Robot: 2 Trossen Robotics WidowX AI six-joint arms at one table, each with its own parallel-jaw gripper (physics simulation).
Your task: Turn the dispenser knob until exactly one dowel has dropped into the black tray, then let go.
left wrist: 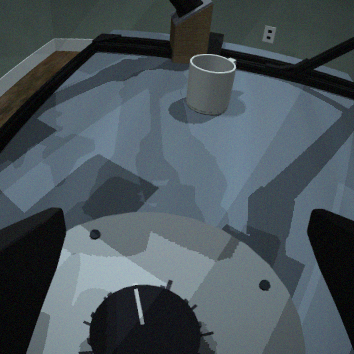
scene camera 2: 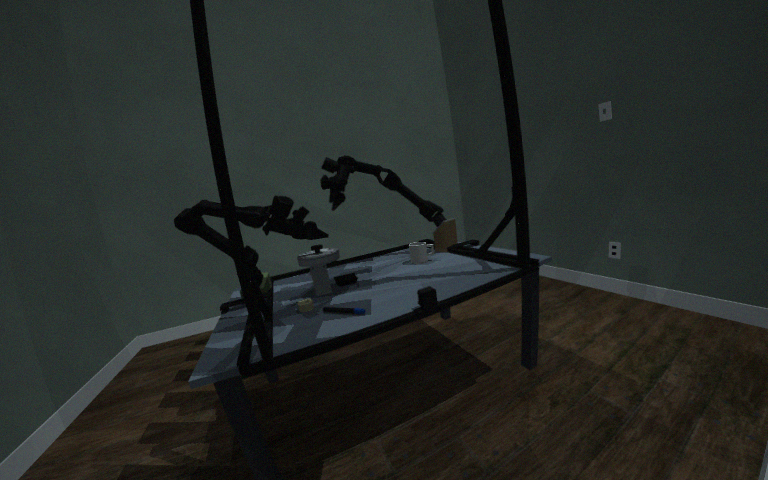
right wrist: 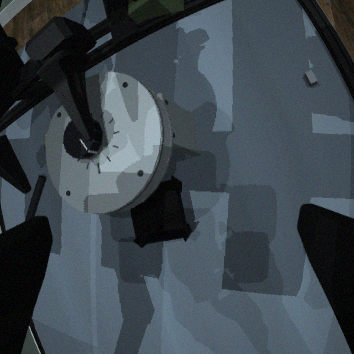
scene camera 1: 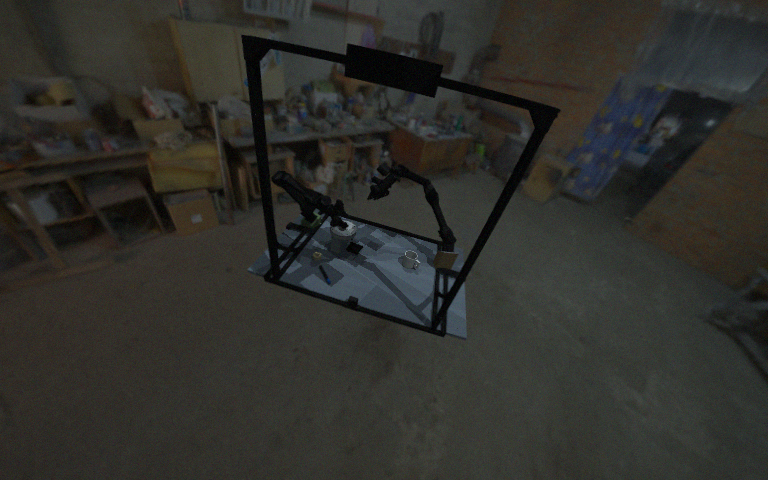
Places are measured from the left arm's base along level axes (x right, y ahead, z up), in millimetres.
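Pixels of known places: left gripper, fingertip midpoint: [left wrist: 190, 222] [scene camera 2: 323, 236] [right wrist: 56, 167] [scene camera 1: 349, 222]; right gripper, fingertip midpoint: [scene camera 2: 331, 206] [right wrist: 175, 224] [scene camera 1: 370, 199]; left arm's base, origin of the base link: [scene camera 1: 311, 217]; right arm's base, origin of the base link: [left wrist: 189, 7] [scene camera 2: 443, 225] [scene camera 1: 447, 251].
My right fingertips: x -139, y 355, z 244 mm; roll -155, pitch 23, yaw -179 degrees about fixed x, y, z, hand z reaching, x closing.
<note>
For each thing: its top centre in the pictures, then the offset to it from my right fingertips. "spot": a spot on its surface instead.
- dispenser, middle of its top: [left wrist: 145, 345] [right wrist: 93, 139] [scene camera 2: 317, 252] [scene camera 1: 343, 227] dx +160, dy -70, dz -165 mm
- black tray, middle of its top: [right wrist: 155, 212] [scene camera 2: 345, 277] [scene camera 1: 354, 247] dx +143, dy +17, dz -288 mm
- white mug, surface spot: [left wrist: 211, 87] spot: dx +40, dy +321, dz -255 mm
- yellow tape roll, middle of its top: [scene camera 2: 304, 301] [scene camera 1: 317, 254] dx +349, dy -112, dz -287 mm
- marker, middle of its top: [right wrist: 29, 207] [scene camera 2: 343, 308] [scene camera 1: 325, 273] dx +429, dy +16, dz -296 mm
The dispenser [scene camera 1: 339, 244] [scene camera 2: 321, 280] [left wrist: 190, 260] [right wrist: 120, 187] stands upright with a pale round top. Its black knob [scene camera 2: 316, 247] [left wrist: 145, 325] [right wrist: 75, 140] carries a white pointer line, which points up and slightly left in the left wrist view. The black tray [scene camera 1: 354, 247] [scene camera 2: 346, 279] [right wrist: 162, 237] lies beside the dispenser's foot; its inside is too dark to tell whether a dowel is in it. My left gripper [scene camera 1: 344, 224] [scene camera 2: 325, 234] [left wrist: 190, 222] is open and empty, close above the knob. My right gripper [scene camera 1: 370, 196] [scene camera 2: 335, 206] [right wrist: 175, 224] is open and empty, high above the table.
A white mug [scene camera 1: 410, 260] [scene camera 2: 417, 253] [left wrist: 211, 87] stands near a wooden block [scene camera 1: 445, 260] [scene camera 2: 445, 236] [left wrist: 191, 40]. A yellow tape roll [scene camera 1: 316, 255] [scene camera 2: 304, 305] and a marker [scene camera 1: 325, 275] [scene camera 2: 344, 310] lie near the dispenser. A green object [scene camera 2: 265, 283] [right wrist: 157, 9] is by the left arm's base.
</note>
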